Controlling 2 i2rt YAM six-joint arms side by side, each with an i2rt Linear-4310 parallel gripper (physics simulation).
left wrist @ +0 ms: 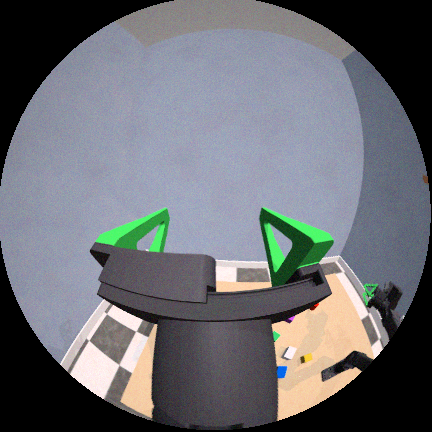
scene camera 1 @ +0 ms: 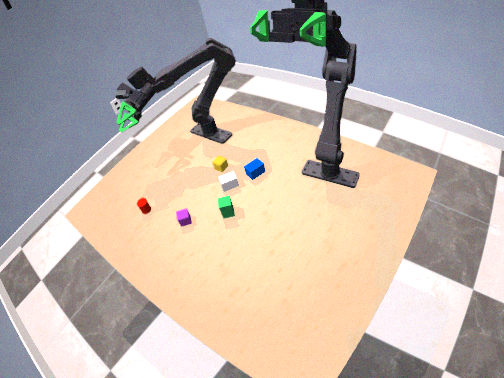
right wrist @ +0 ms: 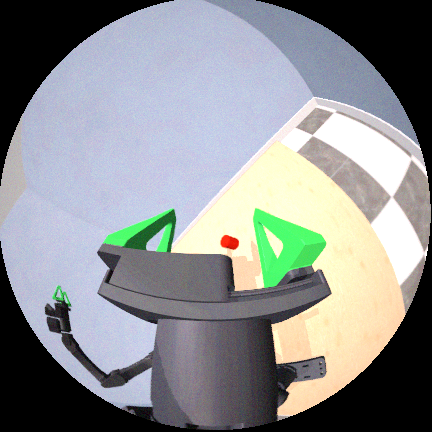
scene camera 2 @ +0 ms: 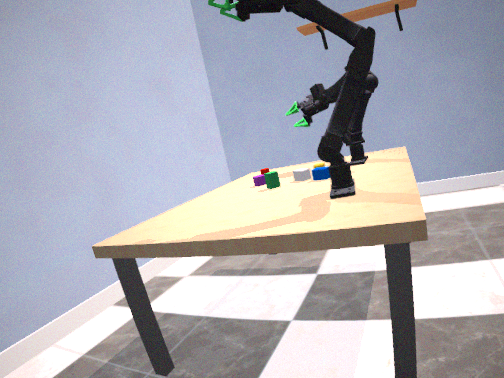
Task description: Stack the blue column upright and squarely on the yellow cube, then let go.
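Note:
The blue column (scene camera 1: 255, 169) (scene camera 2: 321, 173) (left wrist: 282, 371) lies on its side on the table, right of the white block. The yellow cube (scene camera 1: 220, 163) (scene camera 2: 319, 165) (left wrist: 307, 358) sits on the table to the left of the column in scene camera 1, apart from it, with nothing on top. My left gripper (scene camera 1: 286, 31) (left wrist: 213, 212) is open and empty, high above the table. My right gripper (scene camera 1: 126, 118) (scene camera 2: 295, 116) (right wrist: 214, 213) is open and empty, raised over the left side of the table in scene camera 1.
A white block (scene camera 1: 228, 181) (scene camera 2: 301, 174) lies close to the yellow cube and blue column. A green block (scene camera 1: 226, 207) (scene camera 2: 272, 179), a purple cube (scene camera 1: 184, 217) and a red cylinder (scene camera 1: 144, 205) (right wrist: 229, 242) stand farther toward the front left in scene camera 1.

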